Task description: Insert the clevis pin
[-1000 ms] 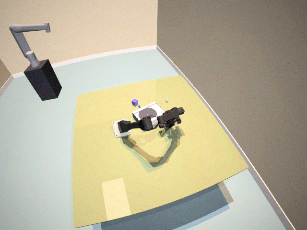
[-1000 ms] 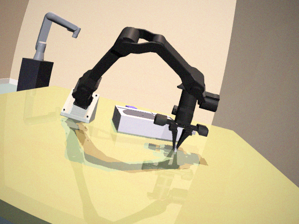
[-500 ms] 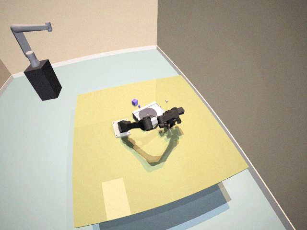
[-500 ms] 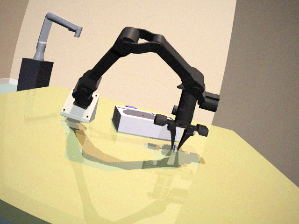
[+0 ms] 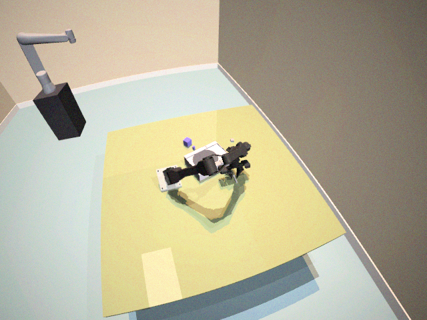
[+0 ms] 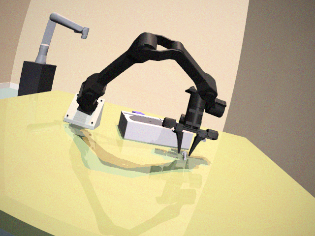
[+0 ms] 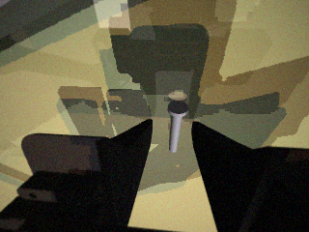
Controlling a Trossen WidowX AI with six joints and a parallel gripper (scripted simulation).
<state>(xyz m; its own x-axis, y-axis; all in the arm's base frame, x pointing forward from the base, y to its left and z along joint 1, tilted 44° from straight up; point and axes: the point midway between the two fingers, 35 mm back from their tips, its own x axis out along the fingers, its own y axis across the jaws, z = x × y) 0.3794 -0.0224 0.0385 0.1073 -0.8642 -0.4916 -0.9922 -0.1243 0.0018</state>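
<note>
The steel clevis pin lies 10 mm to the right of my gripper tip. From my gripper tip the other things lie so: purple cube (360 mm to the left, 240 mm behind, 10 mm above); then aluminium disc (150 mm to the left, 150 mm behind, 50 mm above); then rimmed steel tray (160 mm to the left, 130 mm behind, 40 mm above).
</note>
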